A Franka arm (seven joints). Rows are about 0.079 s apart.
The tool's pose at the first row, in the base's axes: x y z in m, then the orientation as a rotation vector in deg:
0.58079, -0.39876, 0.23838, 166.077, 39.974, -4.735
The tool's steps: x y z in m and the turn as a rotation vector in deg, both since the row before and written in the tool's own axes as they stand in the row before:
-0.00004, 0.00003, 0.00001, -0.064, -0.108, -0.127
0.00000, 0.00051, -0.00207, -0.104, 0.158, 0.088
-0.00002, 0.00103, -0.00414, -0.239, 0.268, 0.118
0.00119, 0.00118, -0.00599, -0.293, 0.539, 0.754
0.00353, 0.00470, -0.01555, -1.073, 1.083, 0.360
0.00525, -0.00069, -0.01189, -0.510, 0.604, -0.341
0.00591, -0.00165, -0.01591, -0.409, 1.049, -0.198
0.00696, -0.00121, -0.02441, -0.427, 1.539, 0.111
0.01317, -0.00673, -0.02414, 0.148, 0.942, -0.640
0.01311, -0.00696, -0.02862, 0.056, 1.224, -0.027
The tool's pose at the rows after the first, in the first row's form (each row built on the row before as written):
0.58077, -0.39881, 0.23838, 165.949, 40.130, -4.882
0.58104, -0.39891, 0.24049, 165.917, 40.012, -4.605
0.58155, -0.39912, 0.24472, 165.792, 39.847, -4.116
0.58320, -0.39860, 0.25070, 165.881, 38.796, -3.139
0.58841, -0.39855, 0.26649, 165.202, 38.278, -1.158
0.59250, -0.39353, 0.27778, 164.720, 38.784, -0.163
0.59641, -0.38657, 0.29285, 164.458, 39.182, 1.455
0.60061, -0.37798, 0.31639, 164.353, 39.219, 3.824
0.60726, -0.36192, 0.33874, 164.406, 40.345, 5.042
0.61282, -0.34505, 0.36565, 164.631, 40.624, 6.786

